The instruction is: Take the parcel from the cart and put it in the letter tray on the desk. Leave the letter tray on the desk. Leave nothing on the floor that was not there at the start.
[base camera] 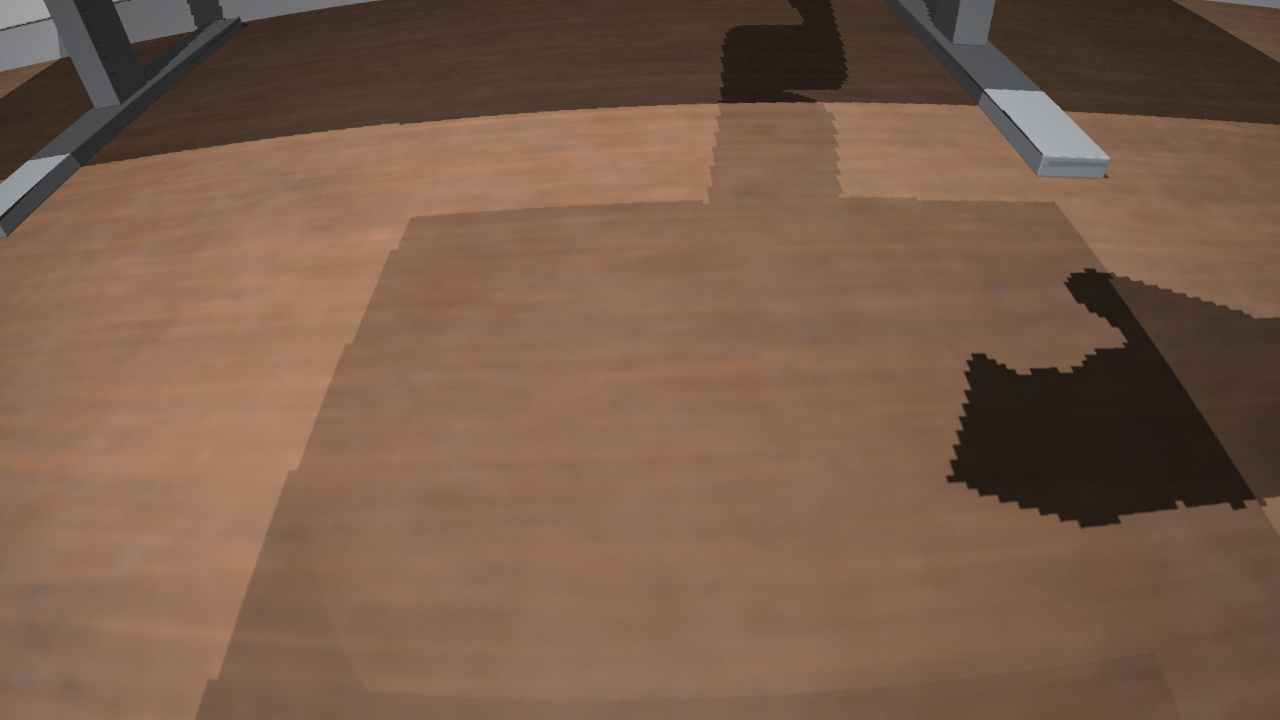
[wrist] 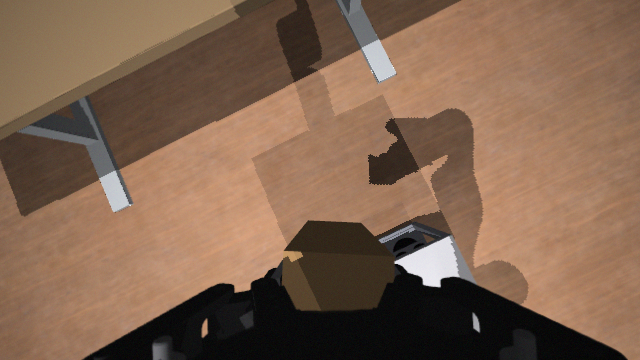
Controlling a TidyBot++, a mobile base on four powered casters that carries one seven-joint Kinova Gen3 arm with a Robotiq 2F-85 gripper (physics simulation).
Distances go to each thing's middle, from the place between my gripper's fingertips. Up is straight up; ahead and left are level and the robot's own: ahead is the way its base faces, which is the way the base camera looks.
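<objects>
There is the brown parcel [wrist: 328,265], which I see 2 cm below my hand.
</objects>
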